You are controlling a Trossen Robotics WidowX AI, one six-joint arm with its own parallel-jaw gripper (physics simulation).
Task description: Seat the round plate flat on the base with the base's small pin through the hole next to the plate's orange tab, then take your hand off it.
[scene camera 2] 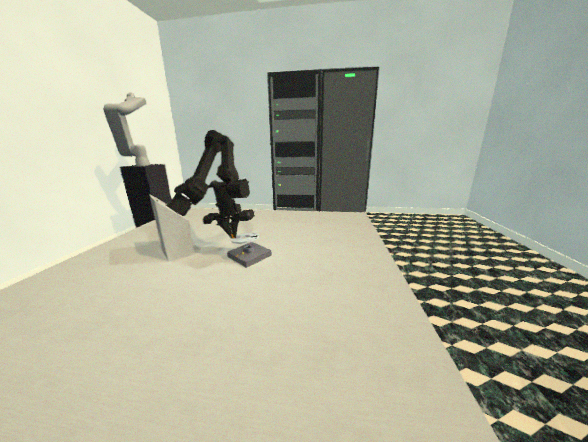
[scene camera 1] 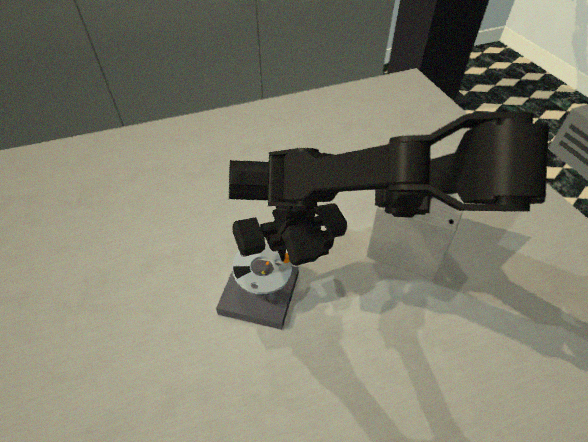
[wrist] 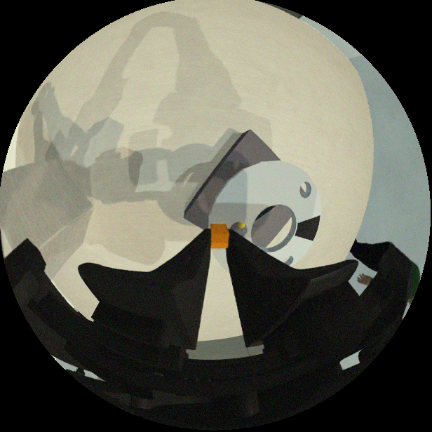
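Pixels of known places: gripper, fingertip midpoint: (scene camera 2: 233, 237) (scene camera 1: 285, 258); arm's base at its link origin: (scene camera 2: 175, 211).
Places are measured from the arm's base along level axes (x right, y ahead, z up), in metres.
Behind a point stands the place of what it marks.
Note:
The pale round plate (scene camera 1: 271, 285) {x -0.042, y 0.276, z -0.101 m} (scene camera 2: 242, 240) {x 0.038, y 0.283, z -0.095 m} (wrist: 265, 180) is held above the dark square base (scene camera 1: 250, 306) {x -0.036, y 0.316, z -0.158 m} (scene camera 2: 254, 258) {x 0.051, y 0.328, z -0.161 m} (wrist: 248, 148), with a gap between them in scene camera 2. It looks roughly level. My gripper (scene camera 1: 284, 255) {x 0.004, y 0.233, z -0.101 m} (scene camera 2: 233, 235) {x 0.004, y 0.233, z -0.101 m} (wrist: 217, 234) is shut on the plate's orange tab (wrist: 219, 240). In the wrist view a yellow pin tip (wrist: 241, 225) shows at the hole next to the tab. In scene camera 1 small orange and yellow spots show through the plate's large centre hole. The fingers hide part of the plate's edge.
A pale slanted panel (scene camera 1: 412, 240) {x -0.044, y 0.002, z -0.089 m} (scene camera 2: 173, 235) {x 0.054, y 0.015, z -0.081 m} (wrist: 40, 215) stands on the table (scene camera 1: 125, 300) {x 0.072, y 0.535, z -0.182 m} (scene camera 2: 300, 325) {x 0.326, y 0.531, z -0.182 m} near the arm's base. A dark cabinet (scene camera 2: 347, 150) stands behind the table. A grey arm on a dark pedestal (scene camera 2: 145, 192) stands at the back left.

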